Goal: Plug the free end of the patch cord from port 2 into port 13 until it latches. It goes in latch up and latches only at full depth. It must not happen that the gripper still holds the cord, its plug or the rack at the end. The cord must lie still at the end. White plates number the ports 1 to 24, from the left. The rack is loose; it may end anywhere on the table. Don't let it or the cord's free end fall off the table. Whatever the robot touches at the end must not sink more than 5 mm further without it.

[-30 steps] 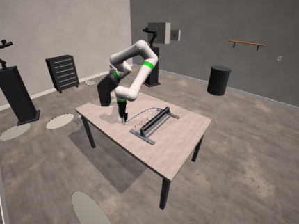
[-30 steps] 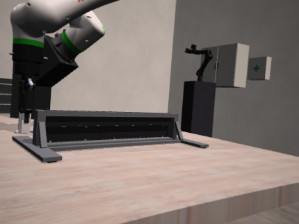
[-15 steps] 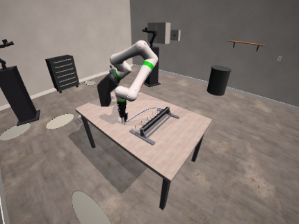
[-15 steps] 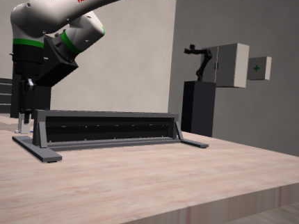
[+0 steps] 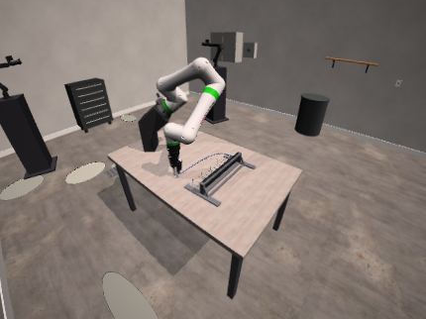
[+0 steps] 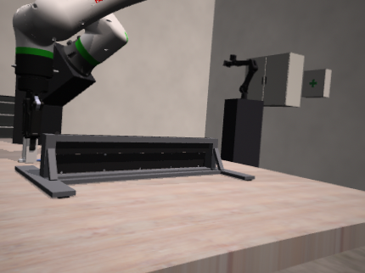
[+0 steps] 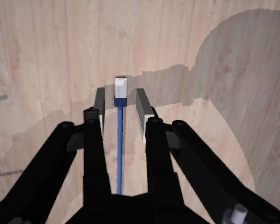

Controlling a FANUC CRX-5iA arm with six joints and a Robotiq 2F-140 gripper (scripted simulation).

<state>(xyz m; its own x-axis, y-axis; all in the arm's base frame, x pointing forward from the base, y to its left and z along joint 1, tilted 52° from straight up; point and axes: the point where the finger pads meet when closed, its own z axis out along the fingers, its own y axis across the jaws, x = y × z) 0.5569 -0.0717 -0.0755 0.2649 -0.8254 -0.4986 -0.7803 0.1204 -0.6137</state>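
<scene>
My gripper is now 3 cm above the pale plug and 1 cm to the left of it.
</scene>
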